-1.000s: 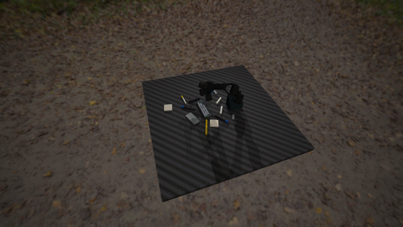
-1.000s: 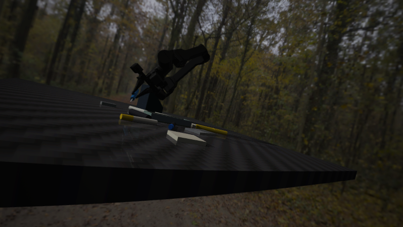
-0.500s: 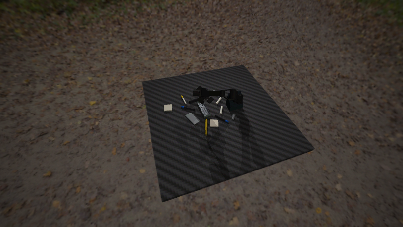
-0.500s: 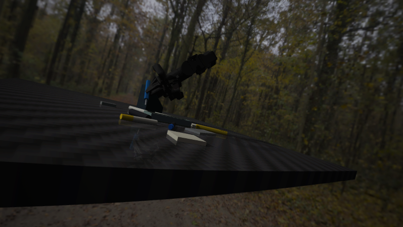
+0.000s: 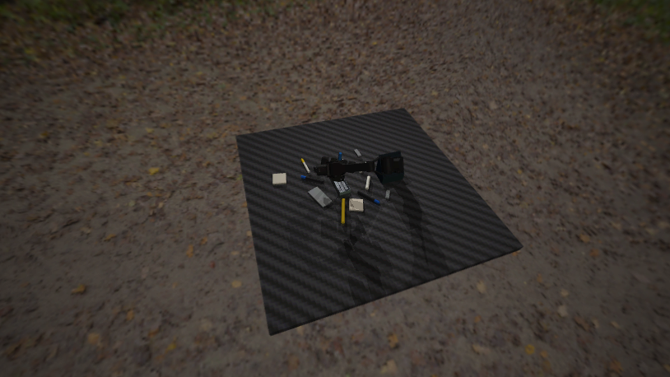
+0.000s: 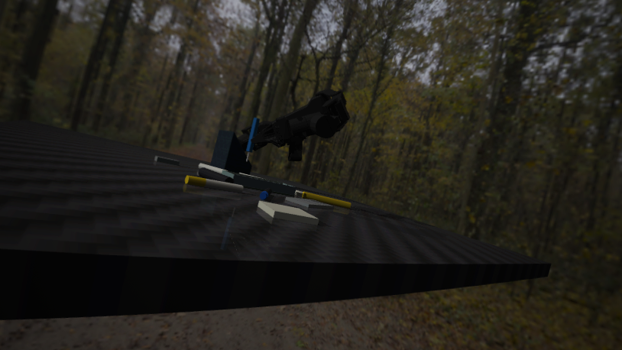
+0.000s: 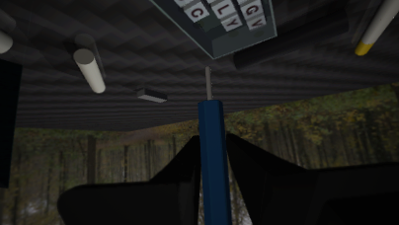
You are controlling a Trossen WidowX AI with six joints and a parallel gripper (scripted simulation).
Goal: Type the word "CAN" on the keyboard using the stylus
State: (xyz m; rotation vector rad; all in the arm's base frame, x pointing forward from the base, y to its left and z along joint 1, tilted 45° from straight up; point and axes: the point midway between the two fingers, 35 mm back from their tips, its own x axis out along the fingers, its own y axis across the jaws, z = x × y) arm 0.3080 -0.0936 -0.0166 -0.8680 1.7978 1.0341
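The dark cylinder is 110 mm below my gripper tip, 100 mm to the right of it and 60 mm ahead of it. Also, from my gripper tip: grey slab 160 mm ahead, 120 mm to the left, 110 mm below; then blue stylus 10 mm below; then yellow-and-white marker 170 mm ahead, 150 mm to the right, 110 mm below.
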